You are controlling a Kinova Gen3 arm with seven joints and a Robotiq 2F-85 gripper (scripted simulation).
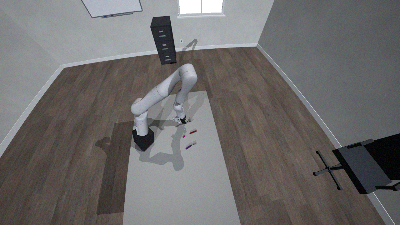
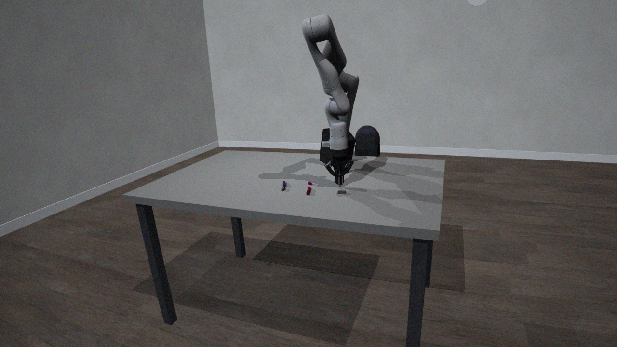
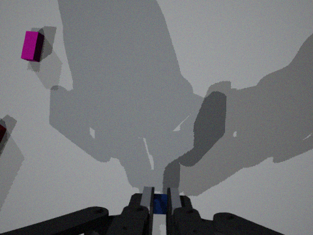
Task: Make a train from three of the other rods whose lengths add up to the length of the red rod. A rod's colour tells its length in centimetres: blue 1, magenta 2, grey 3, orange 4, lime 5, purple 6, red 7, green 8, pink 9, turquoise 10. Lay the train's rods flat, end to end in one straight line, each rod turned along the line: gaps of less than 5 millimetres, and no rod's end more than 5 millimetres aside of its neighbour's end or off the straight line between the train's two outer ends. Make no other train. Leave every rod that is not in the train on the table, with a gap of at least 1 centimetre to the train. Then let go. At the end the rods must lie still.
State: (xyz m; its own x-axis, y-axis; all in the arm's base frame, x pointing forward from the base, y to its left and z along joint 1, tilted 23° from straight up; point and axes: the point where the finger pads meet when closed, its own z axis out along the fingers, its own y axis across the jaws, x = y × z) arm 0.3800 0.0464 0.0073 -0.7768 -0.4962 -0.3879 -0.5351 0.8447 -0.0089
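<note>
Now: the red rod 7 cm ahead of my hand, 12 cm to the right of it and 3 cm below it. Round my hand: grey rod: 5 cm ahead, 24 cm to the right, 3 cm below; magenta rod: 3 cm behind, 14 cm to the right, 3 cm below; blue rod: 1 cm below.
</note>
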